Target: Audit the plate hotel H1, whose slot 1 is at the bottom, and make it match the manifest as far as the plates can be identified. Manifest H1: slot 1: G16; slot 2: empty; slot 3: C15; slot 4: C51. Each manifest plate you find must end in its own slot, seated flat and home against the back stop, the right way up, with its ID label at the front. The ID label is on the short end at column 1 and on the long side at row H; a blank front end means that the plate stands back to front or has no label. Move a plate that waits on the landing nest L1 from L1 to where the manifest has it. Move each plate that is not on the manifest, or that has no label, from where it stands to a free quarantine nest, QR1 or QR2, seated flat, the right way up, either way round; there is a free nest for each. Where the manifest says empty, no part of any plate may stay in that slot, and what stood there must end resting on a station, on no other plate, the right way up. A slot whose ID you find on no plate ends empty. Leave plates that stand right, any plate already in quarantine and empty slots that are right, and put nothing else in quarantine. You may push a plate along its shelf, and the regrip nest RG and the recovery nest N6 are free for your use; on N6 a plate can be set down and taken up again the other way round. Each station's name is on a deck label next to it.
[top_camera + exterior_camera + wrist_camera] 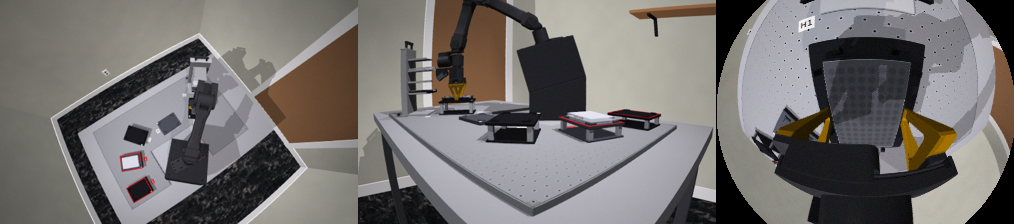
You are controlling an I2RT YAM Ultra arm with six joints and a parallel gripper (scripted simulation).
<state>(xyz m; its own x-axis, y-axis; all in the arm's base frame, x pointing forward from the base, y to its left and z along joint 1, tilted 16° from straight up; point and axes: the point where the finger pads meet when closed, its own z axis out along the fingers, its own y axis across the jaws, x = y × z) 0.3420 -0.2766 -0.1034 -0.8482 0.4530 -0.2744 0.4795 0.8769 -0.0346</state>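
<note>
The pinned nest lies 1 cm below my hand. From my hand the other things lie so: hotel foot (18 cm ahead, 10 cm to the right, 7 cm below); then H1 deck label (16 cm ahead, 7 cm below, 2 cm to the left); then grey plate hotel H1 (23 cm ahead, 13 cm to the right, 9 cm above).
</note>
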